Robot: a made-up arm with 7 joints. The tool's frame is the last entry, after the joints. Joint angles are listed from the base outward.
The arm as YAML. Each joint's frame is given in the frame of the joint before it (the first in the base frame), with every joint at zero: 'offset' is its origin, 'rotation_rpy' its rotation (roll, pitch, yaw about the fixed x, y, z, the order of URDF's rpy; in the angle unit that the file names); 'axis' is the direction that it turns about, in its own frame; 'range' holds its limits. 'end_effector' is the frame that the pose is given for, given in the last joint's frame.
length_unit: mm
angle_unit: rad
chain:
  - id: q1
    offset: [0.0, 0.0, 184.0]
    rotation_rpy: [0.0, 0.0, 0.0]
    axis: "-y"
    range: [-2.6, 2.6]
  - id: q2
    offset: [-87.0, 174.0, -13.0]
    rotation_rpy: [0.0, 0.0, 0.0]
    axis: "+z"
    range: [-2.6, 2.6]
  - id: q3
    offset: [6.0, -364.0, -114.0]
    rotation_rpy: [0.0, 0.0, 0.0]
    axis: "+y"
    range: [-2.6, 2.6]
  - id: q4
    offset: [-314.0, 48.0, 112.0]
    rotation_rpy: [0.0, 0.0, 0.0]
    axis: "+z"
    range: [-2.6, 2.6]
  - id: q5
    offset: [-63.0, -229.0, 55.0]
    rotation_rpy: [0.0, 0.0, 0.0]
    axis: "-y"
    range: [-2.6, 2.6]
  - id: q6
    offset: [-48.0, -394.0, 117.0]
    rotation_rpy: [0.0, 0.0, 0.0]
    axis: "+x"
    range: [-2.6, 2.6]
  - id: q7
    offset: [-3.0, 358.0, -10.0]
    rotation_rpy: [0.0, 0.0, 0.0]
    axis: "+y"
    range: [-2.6, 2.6]
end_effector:
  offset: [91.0, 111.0, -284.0]
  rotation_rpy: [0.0, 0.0, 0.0]
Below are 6 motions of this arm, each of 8 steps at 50 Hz.
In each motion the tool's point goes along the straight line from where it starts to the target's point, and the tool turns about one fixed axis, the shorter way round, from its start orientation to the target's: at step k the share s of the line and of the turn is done. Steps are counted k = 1, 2, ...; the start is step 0. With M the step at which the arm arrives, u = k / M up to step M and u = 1 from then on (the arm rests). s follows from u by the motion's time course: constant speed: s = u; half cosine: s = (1 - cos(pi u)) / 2; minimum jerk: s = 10 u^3 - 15 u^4 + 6 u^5.
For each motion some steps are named. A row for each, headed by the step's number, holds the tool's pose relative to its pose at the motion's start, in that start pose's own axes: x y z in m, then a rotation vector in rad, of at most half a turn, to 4 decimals.
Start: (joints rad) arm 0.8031 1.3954 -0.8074 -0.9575 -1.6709 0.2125 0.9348
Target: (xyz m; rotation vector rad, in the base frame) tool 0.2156 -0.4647 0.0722 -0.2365 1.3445 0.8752
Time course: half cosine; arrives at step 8
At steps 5, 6, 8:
5: 0.0532 -0.0165 -0.0084 -0.0131 -0.1008 0.0529
6: 0.0657 -0.0203 -0.0104 -0.0162 -0.1245 0.0653
8: 0.0769 -0.0238 -0.0122 -0.0190 -0.1458 0.0765

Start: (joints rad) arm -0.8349 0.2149 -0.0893 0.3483 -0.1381 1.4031 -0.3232
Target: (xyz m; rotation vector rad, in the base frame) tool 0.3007 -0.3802 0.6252 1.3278 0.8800 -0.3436
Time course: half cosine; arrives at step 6
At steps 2, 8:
2: -0.0039 -0.0054 -0.0054 -0.0137 0.0046 -0.0034
8: -0.0156 -0.0217 -0.0218 -0.0548 0.0183 -0.0138

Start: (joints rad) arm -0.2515 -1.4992 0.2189 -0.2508 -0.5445 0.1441 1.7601
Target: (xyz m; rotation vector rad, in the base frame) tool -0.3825 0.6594 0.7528 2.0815 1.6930 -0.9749
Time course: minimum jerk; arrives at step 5
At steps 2, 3, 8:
2: 0.0033 0.0001 0.0010 0.0004 -0.0120 0.0003
3: 0.0072 0.0001 0.0022 0.0009 -0.0259 0.0006
8: 0.0105 0.0002 0.0032 0.0013 -0.0380 0.0009

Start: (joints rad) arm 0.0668 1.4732 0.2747 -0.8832 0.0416 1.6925 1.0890
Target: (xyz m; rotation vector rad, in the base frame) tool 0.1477 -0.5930 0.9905 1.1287 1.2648 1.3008
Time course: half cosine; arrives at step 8
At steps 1, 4, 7, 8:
1: -0.0033 -0.0026 0.0004 -0.0016 0.0002 0.0055
4: -0.0430 -0.0342 0.0046 -0.0212 0.0029 0.0716
7: -0.0827 -0.0658 0.0089 -0.0407 0.0056 0.1378
8: -0.0859 -0.0684 0.0092 -0.0424 0.0058 0.1433

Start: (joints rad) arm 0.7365 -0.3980 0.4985 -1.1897 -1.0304 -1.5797 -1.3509
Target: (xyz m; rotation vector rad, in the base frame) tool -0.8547 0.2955 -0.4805 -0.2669 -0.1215 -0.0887
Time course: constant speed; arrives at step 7
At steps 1, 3, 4, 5, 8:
1: 0.0059 0.0086 -0.0026 0.0121 -0.0075 -0.0069
3: 0.0178 0.0259 -0.0078 0.0364 -0.0225 -0.0208
4: 0.0237 0.0346 -0.0104 0.0485 -0.0300 -0.0278
5: 0.0296 0.0432 -0.0130 0.0607 -0.0375 -0.0347
8: 0.0415 0.0605 -0.0182 0.0849 -0.0524 -0.0486

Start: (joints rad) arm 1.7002 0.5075 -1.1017 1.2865 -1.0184 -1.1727 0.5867
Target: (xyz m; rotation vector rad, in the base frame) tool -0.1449 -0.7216 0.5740 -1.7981 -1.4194 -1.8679
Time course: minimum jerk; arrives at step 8
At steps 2, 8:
2: -0.0074 0.0015 -0.0014 -0.0006 0.0101 0.0077
8: -0.0710 0.0144 -0.0135 -0.0054 0.0980 0.0740

